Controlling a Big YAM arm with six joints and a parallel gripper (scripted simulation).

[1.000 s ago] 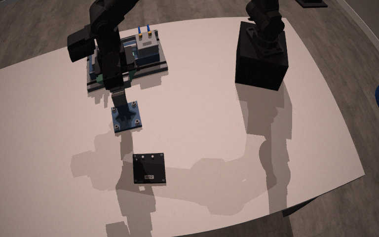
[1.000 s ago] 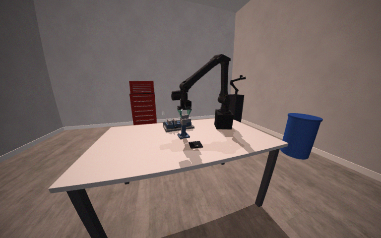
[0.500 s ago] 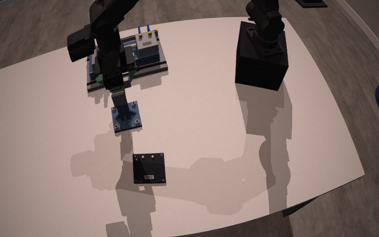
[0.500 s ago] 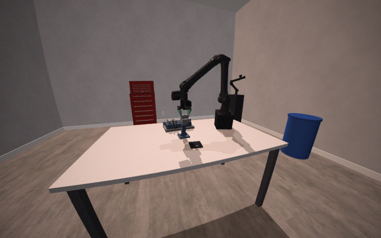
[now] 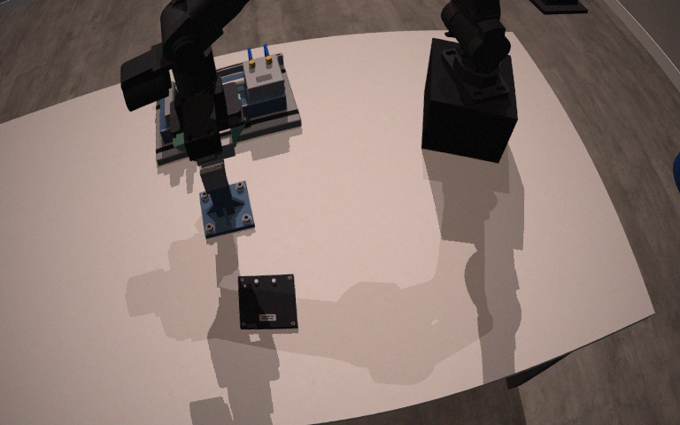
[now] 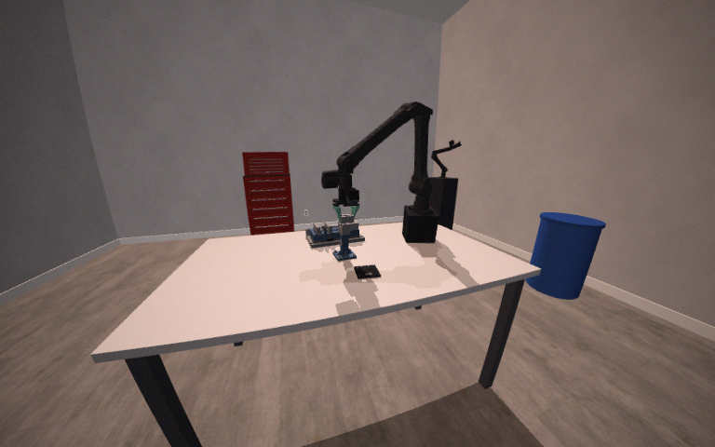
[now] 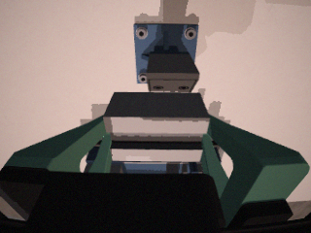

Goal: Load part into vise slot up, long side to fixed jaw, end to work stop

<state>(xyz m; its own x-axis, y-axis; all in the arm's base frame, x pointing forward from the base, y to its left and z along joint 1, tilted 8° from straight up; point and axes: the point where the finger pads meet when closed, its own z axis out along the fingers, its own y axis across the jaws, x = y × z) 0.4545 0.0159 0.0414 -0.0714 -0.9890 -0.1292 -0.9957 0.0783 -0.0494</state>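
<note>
The fixed jaw is 7 cm ahead of my hand, 24 cm to the right of it and 10 cm below it. Also, from my hand: black infeed plate 1 cm behind, 18 cm to the left, 17 cm below; dark short rod 5 cm ahead, 19 cm to the right, 9 cm below; part 1 cm above.
</note>
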